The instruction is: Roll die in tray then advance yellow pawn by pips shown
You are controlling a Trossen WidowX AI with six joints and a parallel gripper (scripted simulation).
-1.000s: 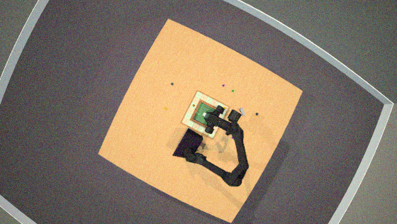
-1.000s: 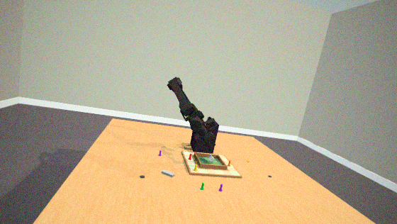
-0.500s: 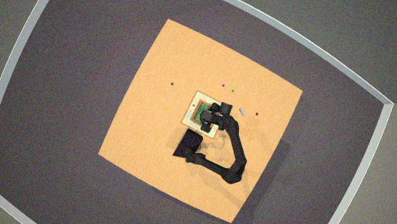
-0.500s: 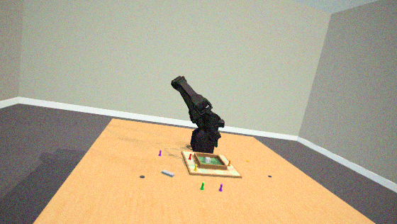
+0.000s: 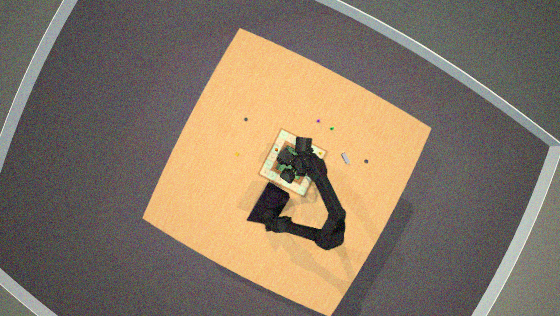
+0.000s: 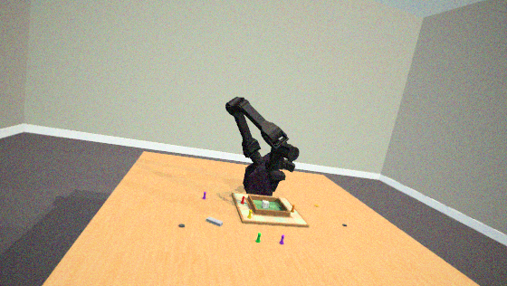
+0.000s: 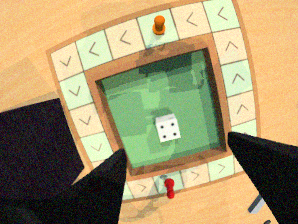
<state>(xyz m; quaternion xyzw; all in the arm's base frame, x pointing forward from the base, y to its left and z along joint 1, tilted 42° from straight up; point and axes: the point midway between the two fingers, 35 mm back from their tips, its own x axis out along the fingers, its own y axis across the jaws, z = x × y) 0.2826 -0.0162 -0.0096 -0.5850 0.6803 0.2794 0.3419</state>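
Right now the yellow pawn is 11 cm to the right of my gripper tip, 11 cm ahead of it and 8 cm below it. From my gripper tip the other things lie so: orange pawn (11 cm to the left, 8 cm below, 2 cm ahead); then white die (8 cm below, 1 cm to the right); then green tray (10 cm below).
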